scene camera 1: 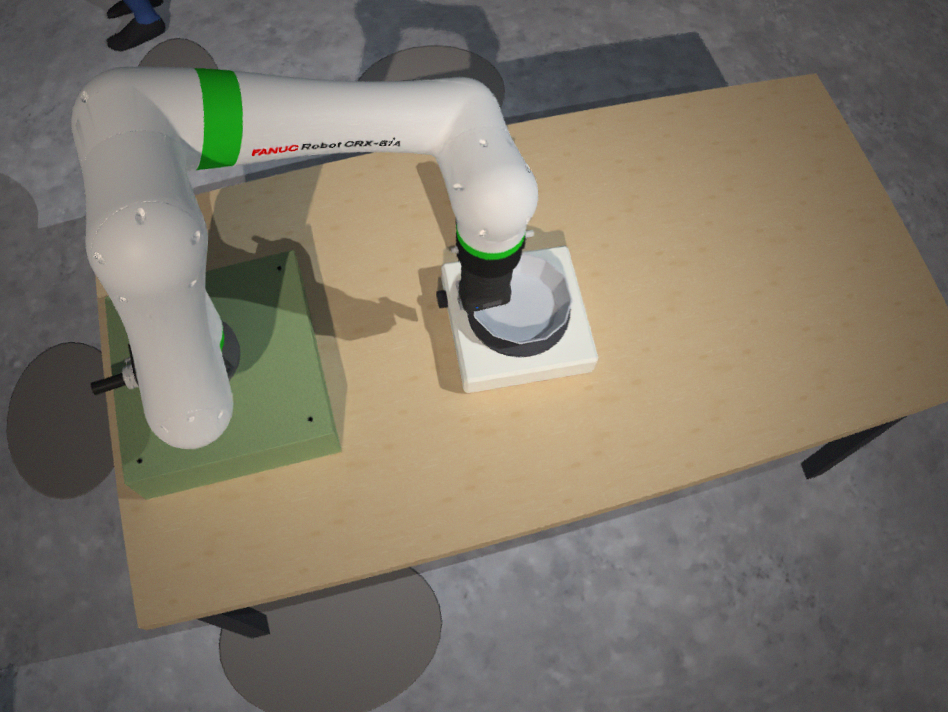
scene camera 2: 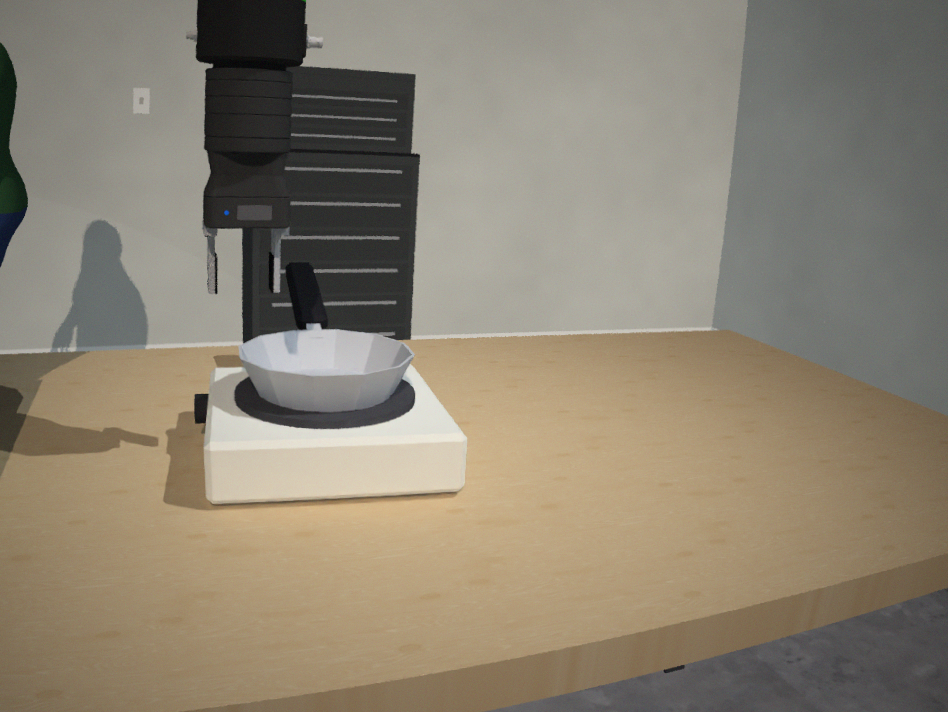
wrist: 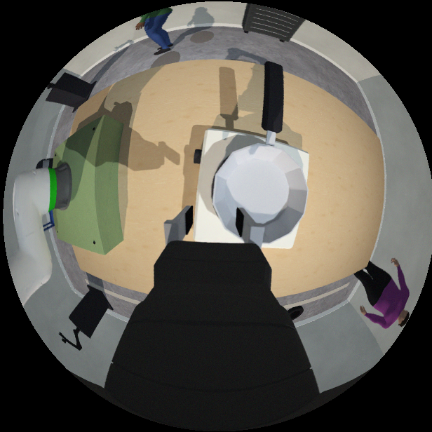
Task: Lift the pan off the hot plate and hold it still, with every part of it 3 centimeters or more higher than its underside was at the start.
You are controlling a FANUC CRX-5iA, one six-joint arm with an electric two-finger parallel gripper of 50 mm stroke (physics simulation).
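Frame: origin at the arm's base, x ahead, y left, z up, level; millimetres.
Seen in the pictures: gripper, fingertip midpoint: (scene camera 1: 478, 300) (scene camera 2: 243, 291).
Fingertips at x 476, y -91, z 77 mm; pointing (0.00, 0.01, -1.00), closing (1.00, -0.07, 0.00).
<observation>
Offsets run from my fingertips to a thing's middle. Level surfaces: height alone.
A light grey faceted pan {116 mm left, 98 mm ahead, 65 mm down} (scene camera 1: 526, 302) (scene camera 2: 325, 375) (wrist: 257, 185) sits upright on the dark round plate of the white hot plate {16 mm left, 78 mm ahead, 145 mm down} (scene camera 1: 528, 373) (scene camera 2: 337, 467) (wrist: 210, 220). Its black handle {216 mm left, 111 mm ahead, 50 mm down} (scene camera 2: 305, 295) (wrist: 273, 97) slants up from the rim on the far side in scene camera 2; in scene camera 1 the arm hides it. My gripper (scene camera 2: 243, 287) (wrist: 214, 215) points down, open and empty, above the pan's rim height. In scene camera 2 its fingers appear left of the handle. In the wrist view the fingers appear over the pan's lower left part and the hot plate, well apart from the handle.
The hot plate has a black knob {94 mm left, 32 mm back, 146 mm down} (scene camera 1: 442, 298) (scene camera 2: 200, 408) (wrist: 197, 156) on its side. The wooden table {181 mm down} (scene camera 1: 689, 268) (scene camera 2: 613, 498) (wrist: 345, 200) carries the green base block (scene camera 1: 268, 398) (wrist: 95, 200) under the arm. A dark drawer cabinet (scene camera 2: 348, 229) (wrist: 272, 21) stands beyond the table.
</observation>
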